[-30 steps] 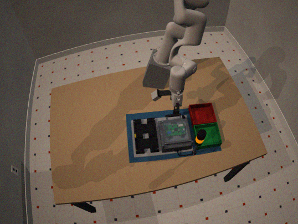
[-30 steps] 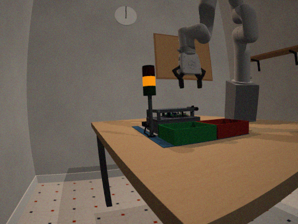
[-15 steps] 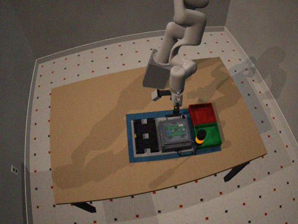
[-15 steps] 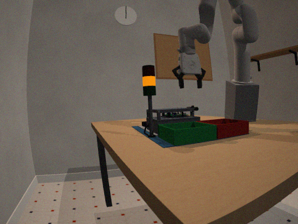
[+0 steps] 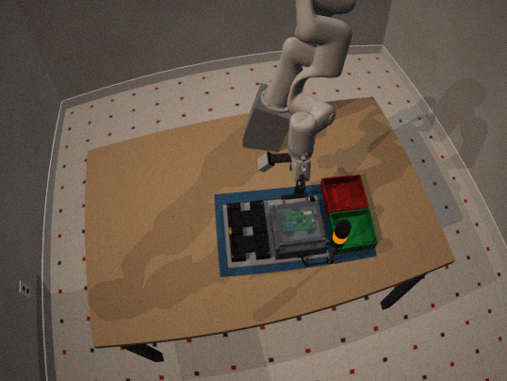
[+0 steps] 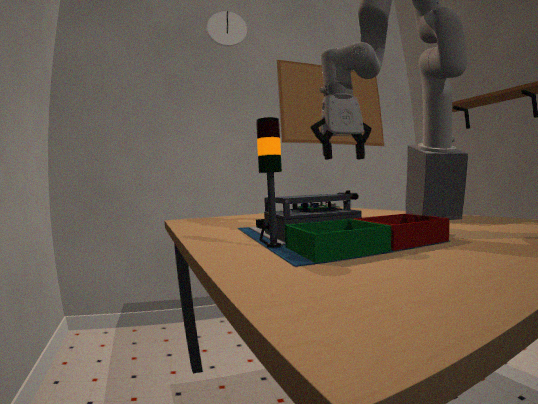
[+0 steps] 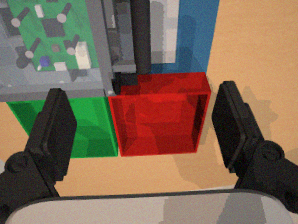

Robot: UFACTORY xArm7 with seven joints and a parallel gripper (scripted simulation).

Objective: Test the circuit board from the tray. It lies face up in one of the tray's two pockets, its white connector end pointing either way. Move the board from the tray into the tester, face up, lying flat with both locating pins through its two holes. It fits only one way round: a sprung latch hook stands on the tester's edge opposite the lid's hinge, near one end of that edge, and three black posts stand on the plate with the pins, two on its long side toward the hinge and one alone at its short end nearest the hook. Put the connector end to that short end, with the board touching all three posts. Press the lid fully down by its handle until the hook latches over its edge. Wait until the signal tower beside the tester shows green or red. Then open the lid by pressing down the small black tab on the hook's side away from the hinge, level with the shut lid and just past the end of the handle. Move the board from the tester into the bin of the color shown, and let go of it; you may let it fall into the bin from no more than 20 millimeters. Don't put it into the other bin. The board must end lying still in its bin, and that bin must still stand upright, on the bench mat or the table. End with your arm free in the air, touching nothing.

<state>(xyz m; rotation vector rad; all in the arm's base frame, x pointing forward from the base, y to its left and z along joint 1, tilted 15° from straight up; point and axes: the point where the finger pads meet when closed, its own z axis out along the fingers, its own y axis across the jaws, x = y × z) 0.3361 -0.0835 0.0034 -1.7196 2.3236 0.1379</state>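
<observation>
Right now the latch hook is 100 mm below my hand, 50 mm to the left of it and 40 mm ahead of it. Round my hand: red bin: 200 mm to the left, 180 mm below, 40 mm ahead; tester lid: 100 mm below, 80 mm ahead, 20 mm to the right; green circuit board: 120 mm below, 80 mm ahead, 20 mm to the right.
</observation>
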